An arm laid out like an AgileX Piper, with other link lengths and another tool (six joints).
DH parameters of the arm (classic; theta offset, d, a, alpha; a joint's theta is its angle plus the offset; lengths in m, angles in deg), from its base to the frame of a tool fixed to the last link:
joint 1: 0 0.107 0 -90
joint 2: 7.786 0 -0.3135 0
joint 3: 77.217 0 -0.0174 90
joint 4: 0 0.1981 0 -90
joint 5: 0 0 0 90
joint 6: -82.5 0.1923 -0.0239 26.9
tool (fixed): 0 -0.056 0 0
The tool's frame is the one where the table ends.
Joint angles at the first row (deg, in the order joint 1, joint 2, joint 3, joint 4, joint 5, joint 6):
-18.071 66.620 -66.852 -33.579 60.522 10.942
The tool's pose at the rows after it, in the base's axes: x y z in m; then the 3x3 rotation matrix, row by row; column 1 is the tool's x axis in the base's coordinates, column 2 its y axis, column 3 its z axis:
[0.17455 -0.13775 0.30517], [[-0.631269 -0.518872 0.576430], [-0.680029 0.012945 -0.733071], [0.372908 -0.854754 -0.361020]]
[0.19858 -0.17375 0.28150], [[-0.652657 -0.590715 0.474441], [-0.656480 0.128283 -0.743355], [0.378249 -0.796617 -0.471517]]
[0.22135 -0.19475 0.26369], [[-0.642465 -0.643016 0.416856], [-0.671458 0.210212 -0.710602], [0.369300 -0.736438 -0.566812]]
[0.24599 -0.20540 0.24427], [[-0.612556 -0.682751 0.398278], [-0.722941 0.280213 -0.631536], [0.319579 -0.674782 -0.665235]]
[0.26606 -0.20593 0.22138], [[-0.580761 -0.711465 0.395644], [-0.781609 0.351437 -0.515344], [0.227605 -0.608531 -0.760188]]
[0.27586 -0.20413 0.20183], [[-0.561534 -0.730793 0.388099], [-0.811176 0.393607 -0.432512], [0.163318 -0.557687 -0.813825]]
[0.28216 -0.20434 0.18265], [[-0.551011 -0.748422 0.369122], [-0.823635 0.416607 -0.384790], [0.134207 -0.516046 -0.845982]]
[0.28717 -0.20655 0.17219], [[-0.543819 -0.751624 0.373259], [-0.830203 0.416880 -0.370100], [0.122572 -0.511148 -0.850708]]
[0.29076 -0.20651 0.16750], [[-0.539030 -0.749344 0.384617], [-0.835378 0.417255 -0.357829], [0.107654 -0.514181 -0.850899]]
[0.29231 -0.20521 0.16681], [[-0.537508 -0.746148 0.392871], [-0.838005 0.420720 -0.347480], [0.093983 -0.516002 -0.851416]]
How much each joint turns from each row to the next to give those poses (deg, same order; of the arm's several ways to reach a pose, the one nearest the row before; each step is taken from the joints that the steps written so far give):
-8.973 7.622 -1.027 0.673 -4.583 -0.015
-5.534 10.593 -5.249 2.382 1.027 -1.839
-1.937 8.598 -6.697 3.297 3.485 -3.125
-0.913 7.797 -6.789 5.789 3.652 -5.004
-0.666 6.403 -4.479 7.325 3.021 -5.087
-0.371 3.878 -1.096 4.319 0.937 -2.702
-0.054 3.217 -0.063 1.730 -0.227 -0.968
-0.050 1.693 -0.058 0.680 -1.307 -0.610
0.012 0.736 0.001 0.934 -0.901 -0.614
0.000 0.123 0.000 0.872 -0.188 -0.444

